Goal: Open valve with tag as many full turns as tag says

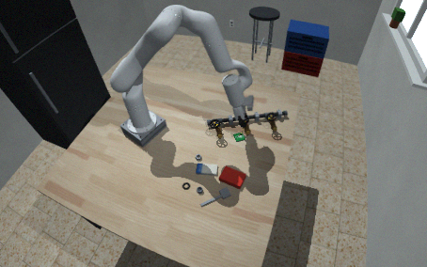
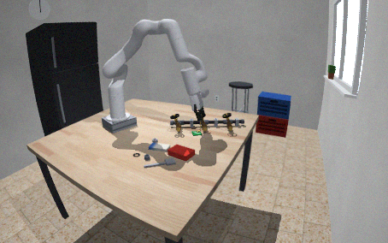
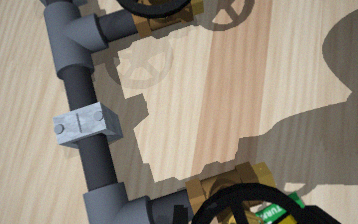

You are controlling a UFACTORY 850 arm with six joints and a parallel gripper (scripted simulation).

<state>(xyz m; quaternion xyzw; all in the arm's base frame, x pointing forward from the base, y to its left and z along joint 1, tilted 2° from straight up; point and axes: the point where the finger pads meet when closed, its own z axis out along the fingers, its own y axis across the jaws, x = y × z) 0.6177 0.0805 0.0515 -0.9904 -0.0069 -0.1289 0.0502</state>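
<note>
Right now the green tag is 30 mm behind my hand, 50 mm to the right of it and 100 mm below it. The rest, counted from my hand: grey scraper: 60 mm behind, 440 mm to the right, 100 mm below; red box: 10 mm behind, 330 mm to the right, 90 mm below; white block: 150 mm behind, 300 mm to the right, 100 mm below.
</note>
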